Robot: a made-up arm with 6 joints. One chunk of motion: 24 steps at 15 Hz.
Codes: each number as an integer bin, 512 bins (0 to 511) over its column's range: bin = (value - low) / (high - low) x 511, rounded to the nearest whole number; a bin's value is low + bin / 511 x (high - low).
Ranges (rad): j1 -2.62..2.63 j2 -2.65..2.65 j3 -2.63..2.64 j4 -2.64..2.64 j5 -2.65..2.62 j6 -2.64..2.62
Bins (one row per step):
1: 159 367 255 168 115 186
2: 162 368 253 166 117 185
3: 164 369 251 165 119 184
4: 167 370 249 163 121 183
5: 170 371 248 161 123 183
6: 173 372 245 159 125 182
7: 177 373 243 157 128 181
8: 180 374 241 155 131 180
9: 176 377 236 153 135 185
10: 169 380 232 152 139 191
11: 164 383 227 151 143 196
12: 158 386 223 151 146 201
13: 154 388 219 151 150 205
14: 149 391 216 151 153 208
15: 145 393 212 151 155 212
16: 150 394 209 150 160 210
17: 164 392 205 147 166 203
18: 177 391 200 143 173 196
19: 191 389 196 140 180 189
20: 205 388 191 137 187 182
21: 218 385 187 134 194 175
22: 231 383 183 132 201 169
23: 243 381 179 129 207 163
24: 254 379 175 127 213 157
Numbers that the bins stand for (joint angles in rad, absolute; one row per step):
1: -0.9864 1.1565 -0.0002 -0.9041 -1.4640 -0.7254
2: -0.9556 1.1668 -0.0208 -0.9248 -1.4434 -0.7357
3: -0.9351 1.1772 -0.0414 -0.9351 -1.4227 -0.7460
4: -0.9042 1.1876 -0.0620 -0.9558 -1.4021 -0.7563
5: -0.8734 1.1979 -0.0723 -0.9764 -1.3815 -0.7563
6: -0.8426 1.2083 -0.1033 -0.9971 -1.3609 -0.7666
7: -0.8015 1.2187 -0.1239 -1.0178 -1.3299 -0.7769
8: -0.7707 1.2291 -0.1445 -1.0384 -1.2990 -0.7872
9: -0.8118 1.2602 -0.1961 -1.0591 -1.2577 -0.7357
10: -0.8837 1.2913 -0.2374 -1.0694 -1.2165 -0.6739
11: -0.9351 1.3224 -0.2889 -1.0798 -1.1752 -0.6225
12: -0.9967 1.3535 -0.3302 -1.0798 -1.1443 -0.5710
13: -1.0378 1.3743 -0.3714 -1.0798 -1.1030 -0.5298
14: -1.0892 1.4054 -0.4024 -1.0798 -1.0721 -0.4989
15: -1.1303 1.4261 -0.4436 -1.0798 -1.0515 -0.4578
16: -1.0789 1.4365 -0.4746 -1.0901 -0.9999 -0.4784
17: -0.9351 1.4158 -0.5158 -1.1211 -0.9380 -0.5504
18: -0.8015 1.4054 -0.5674 -1.1624 -0.8658 -0.6225
19: -0.6577 1.3846 -0.6086 -1.1934 -0.7936 -0.6945
20: -0.5138 1.3743 -0.6602 -1.2244 -0.7214 -0.7666
21: -0.3803 1.3432 -0.7014 -1.2554 -0.6493 -0.8386
22: -0.2467 1.3224 -0.7427 -1.2761 -0.5771 -0.9004
23: -0.1234 1.3017 -0.7840 -1.3071 -0.5152 -0.9622
24: -0.0104 1.2809 -0.8252 -1.3277 -0.4533 -1.0239

